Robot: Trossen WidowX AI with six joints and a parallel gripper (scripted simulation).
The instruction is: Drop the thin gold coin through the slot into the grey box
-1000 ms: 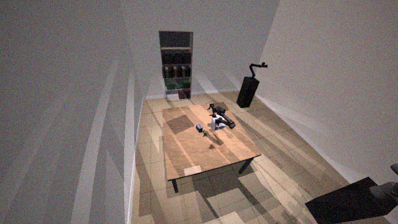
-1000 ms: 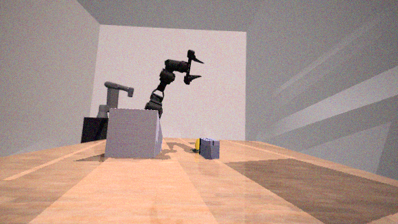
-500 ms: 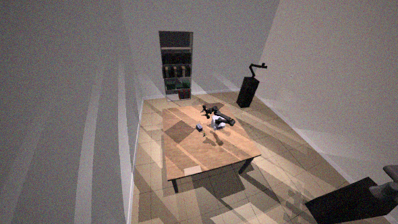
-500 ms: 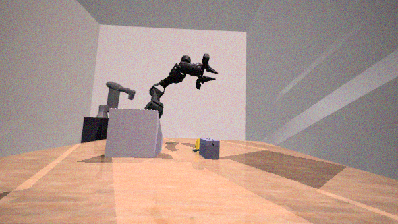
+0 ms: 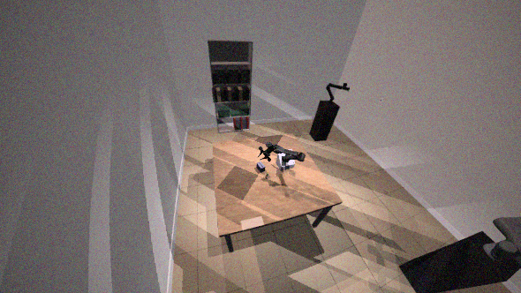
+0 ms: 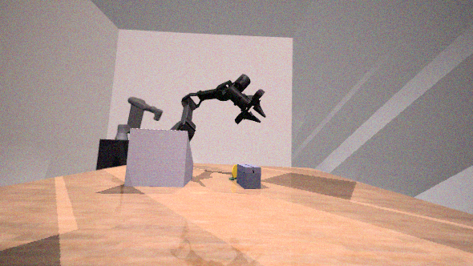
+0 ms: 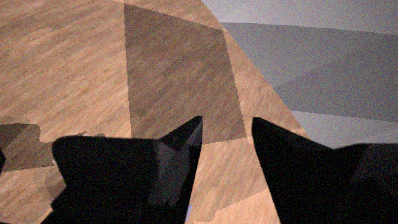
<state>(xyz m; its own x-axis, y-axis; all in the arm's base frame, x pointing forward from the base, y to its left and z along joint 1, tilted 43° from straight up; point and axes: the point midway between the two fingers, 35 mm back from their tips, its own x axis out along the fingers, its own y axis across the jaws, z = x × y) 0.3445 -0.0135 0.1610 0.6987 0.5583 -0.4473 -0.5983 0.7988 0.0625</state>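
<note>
Right now my gripper tip is 120 mm past the gold coin, 30 mm to the right of it and 240 mm above it.
</note>
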